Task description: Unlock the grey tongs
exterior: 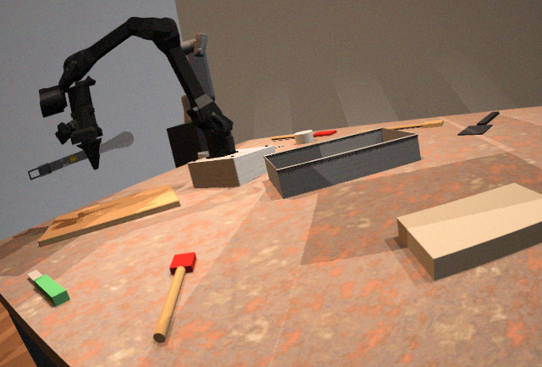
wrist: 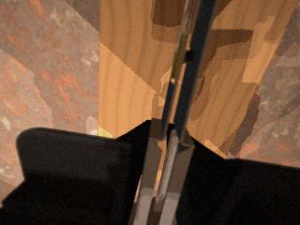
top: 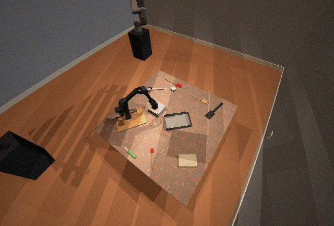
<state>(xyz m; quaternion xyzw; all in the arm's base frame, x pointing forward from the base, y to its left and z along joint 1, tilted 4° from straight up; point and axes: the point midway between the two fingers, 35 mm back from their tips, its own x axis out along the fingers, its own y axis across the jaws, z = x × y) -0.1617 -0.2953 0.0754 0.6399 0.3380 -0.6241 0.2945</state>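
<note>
My gripper tip is 12 cm above the wooden board, 2 cm past it and 1 cm to the right of it. The rest, counted from my gripper tip: white disc: 71 cm to the left, 18 cm ahead, 11 cm below; beige block: 80 cm ahead, 11 cm below, 6 cm to the right; red spatula: 82 cm to the left, 14 cm ahead, 12 cm below.
</note>
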